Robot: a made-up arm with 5 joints.
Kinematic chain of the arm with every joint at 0, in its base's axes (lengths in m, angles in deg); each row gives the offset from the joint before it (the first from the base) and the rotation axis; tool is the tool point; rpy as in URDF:
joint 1: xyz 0.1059 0 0.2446 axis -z
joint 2: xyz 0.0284 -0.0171 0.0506 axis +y
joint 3: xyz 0.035 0 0.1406 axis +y
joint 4: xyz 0.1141 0 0.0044 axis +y
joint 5: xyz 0.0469 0.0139 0 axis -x
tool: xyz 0 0 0 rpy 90 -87.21 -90
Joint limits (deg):
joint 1: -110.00..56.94
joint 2: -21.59..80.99
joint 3: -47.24..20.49
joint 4: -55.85..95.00
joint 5: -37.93..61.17
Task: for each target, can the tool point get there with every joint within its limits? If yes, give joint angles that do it. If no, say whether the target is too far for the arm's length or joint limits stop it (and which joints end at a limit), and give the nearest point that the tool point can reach.
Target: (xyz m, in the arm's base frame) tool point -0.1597 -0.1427 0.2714
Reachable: no: joint limits stop it (at a limit: joint 1, joint 2, joint 3, joint 4) | nearest point 0.1629 -0.0934 0.1833 | short by 0.338 m
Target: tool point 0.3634 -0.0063 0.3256
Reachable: yes | joints 0.68 26.10 -0.50 22.90 19.90
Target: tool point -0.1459 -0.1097 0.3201
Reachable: no: joint limits stop it (at a limit: joint 1, joint 2, joint 3, joint 4) | nearest point 0.0679 0.1139 0.3986 | short by 0.319 m
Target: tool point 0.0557 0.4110 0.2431
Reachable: no: too far | nearest point 0.0665 0.3225 0.2551 | short by 0.090 m
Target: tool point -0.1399 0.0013 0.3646
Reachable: no: joint limits stop it (at a limit: joint 1, joint 2, joint 3, joint 4) | nearest point 0.0679 0.1139 0.3986 | short by 0.239 m
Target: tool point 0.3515 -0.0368 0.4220
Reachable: yes | joints 7.79 21.37 -41.85 69.52 32.09
